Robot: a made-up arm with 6 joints.
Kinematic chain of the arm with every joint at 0, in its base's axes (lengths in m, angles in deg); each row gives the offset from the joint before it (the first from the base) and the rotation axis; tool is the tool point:
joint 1: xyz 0 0 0.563 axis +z
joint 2: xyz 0.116 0 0 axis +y
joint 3: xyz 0 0 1.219 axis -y
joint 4: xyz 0 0 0.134 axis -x
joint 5: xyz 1.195 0 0 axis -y
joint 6: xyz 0.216 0 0 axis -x
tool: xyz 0 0 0
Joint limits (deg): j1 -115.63..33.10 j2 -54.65..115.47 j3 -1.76..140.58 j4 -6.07..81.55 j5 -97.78..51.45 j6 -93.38..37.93
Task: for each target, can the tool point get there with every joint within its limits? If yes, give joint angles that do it. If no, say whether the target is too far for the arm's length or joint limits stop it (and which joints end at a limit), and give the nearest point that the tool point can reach.
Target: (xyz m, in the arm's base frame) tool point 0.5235 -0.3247 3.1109
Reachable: yes | joints -28.17 4.29 75.02 26.33 -24.10 -7.81
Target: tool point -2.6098 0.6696 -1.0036
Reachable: no: too far | nearest point -2.0163 0.5173 0.6267 | short by 1.742 m
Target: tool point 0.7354 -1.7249 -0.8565
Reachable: yes | joints -66.29 96.52 27.67 13.37 -23.91 -67.38
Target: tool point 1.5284 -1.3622 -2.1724
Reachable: no: too far | nearest point 1.2806 -1.1414 -1.2891 | short by 0.944 m
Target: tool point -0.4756 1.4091 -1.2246
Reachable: no: joint limits stop it (at a limit: joint 1, joint 2, joint 3, joint 4, joint 5) | nearest point 0.5365 0.5492 -1.2161 | short by 1.328 m
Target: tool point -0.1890 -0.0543 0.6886
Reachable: no: joint limits stop it (at a limit: joint 2, joint 3, joint 5) | nearest point -0.1068 -0.0307 2.1497 | short by 1.464 m
